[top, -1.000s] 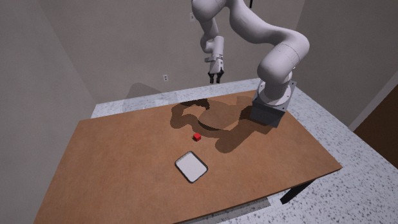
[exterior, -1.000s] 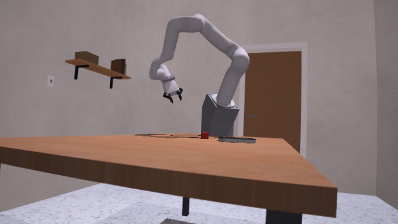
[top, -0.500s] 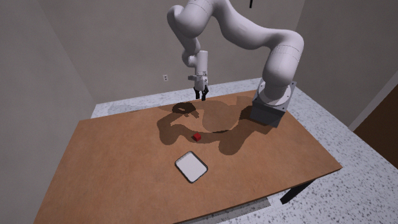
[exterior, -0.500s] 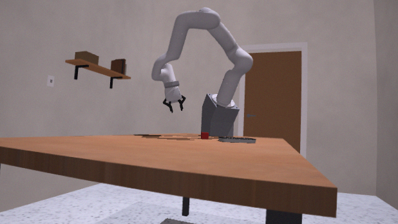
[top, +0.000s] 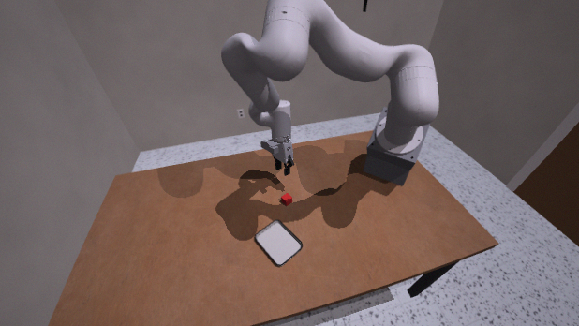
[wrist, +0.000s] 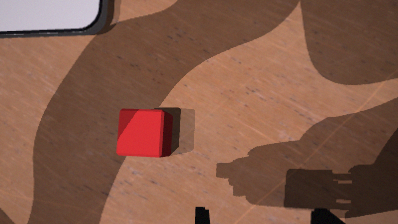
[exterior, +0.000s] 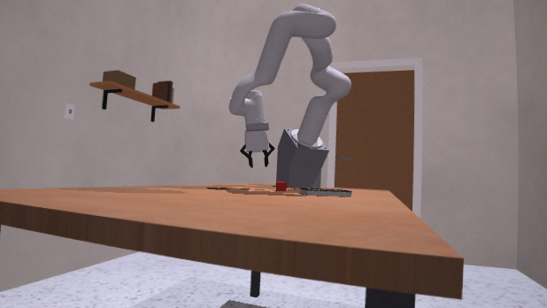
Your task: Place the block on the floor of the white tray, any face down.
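My hand is 2 cm past the red block, 11 cm to the right of it and 9 cm above it. From my hand the other things lie so: white tray: 2 cm ahead, 32 cm to the left, 10 cm below.
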